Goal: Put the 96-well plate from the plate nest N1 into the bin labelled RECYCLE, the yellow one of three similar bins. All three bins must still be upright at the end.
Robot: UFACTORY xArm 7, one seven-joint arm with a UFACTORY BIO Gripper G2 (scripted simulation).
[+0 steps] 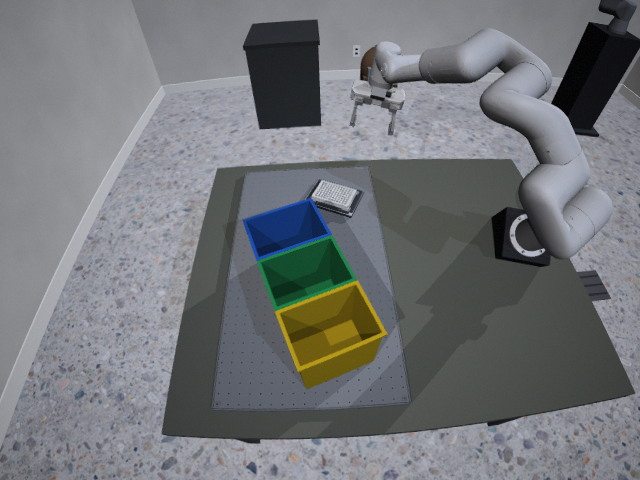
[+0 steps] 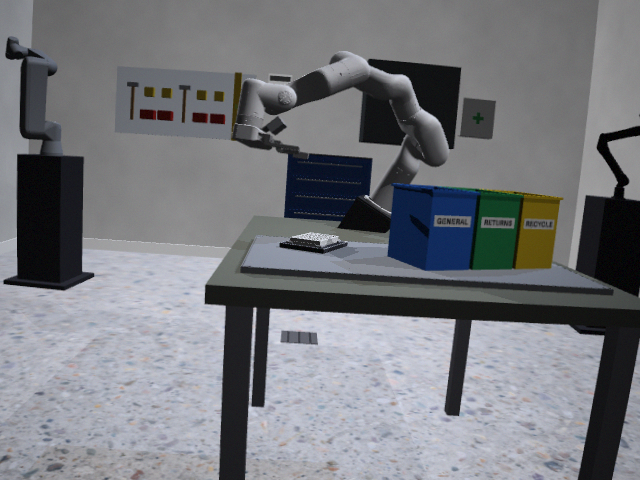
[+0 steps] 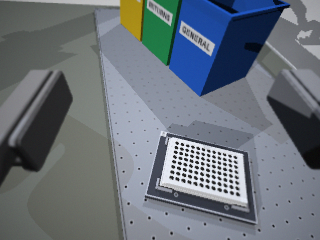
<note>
In view: a green returns bin (image 1: 306,271), a blue general bin (image 2: 430,229), a yellow recycle bin (image 1: 339,321), a white 96-well plate (image 1: 344,196), a black plate nest N1 (image 3: 185,198) and a grey perforated mat (image 1: 256,370).
The blue general bin also shows in image 1 (image 1: 285,228). The yellow recycle bin shows as well in image 2 (image 2: 538,214). The white 96-well plate is seen too in image 3 (image 3: 190,158).
</note>
